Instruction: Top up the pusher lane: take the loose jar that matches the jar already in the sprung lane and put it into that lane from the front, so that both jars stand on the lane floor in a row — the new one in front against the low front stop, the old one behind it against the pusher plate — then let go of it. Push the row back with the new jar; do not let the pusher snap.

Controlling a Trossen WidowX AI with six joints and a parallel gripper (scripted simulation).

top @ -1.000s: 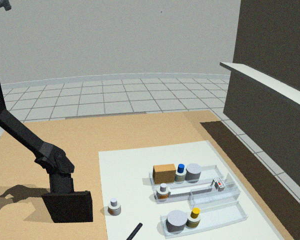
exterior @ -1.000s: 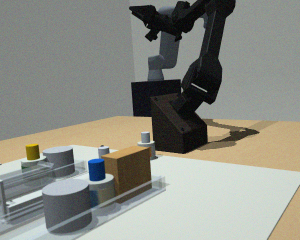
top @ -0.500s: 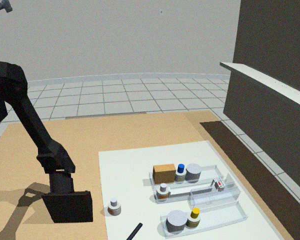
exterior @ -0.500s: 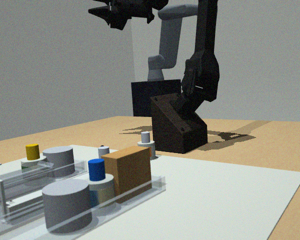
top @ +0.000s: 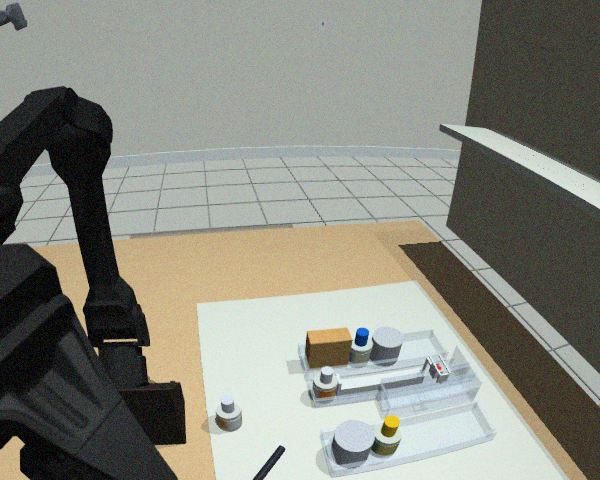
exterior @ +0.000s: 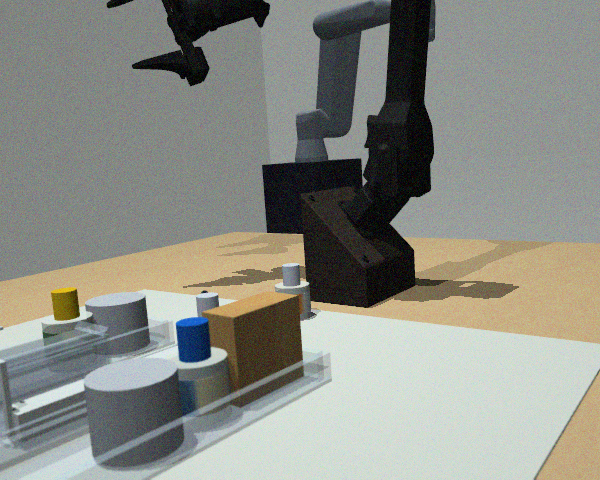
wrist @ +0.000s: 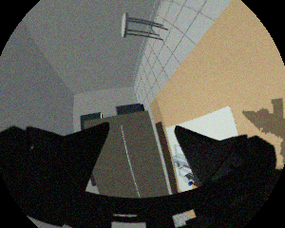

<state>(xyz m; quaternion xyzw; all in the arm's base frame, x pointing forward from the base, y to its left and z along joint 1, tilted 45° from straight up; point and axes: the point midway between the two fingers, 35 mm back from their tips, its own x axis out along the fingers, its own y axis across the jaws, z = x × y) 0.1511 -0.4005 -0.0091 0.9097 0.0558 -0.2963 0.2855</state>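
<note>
Now: gripper tip 180 mm short of the brown box, 450 mm to the right of it and 330 mm above it. The rest, counted from my gripper tip: black rod 40 mm ahead, 200 mm to the left, 370 mm below; clear sprung lane 320 mm ahead, 350 mm to the left, 350 mm below.
</note>
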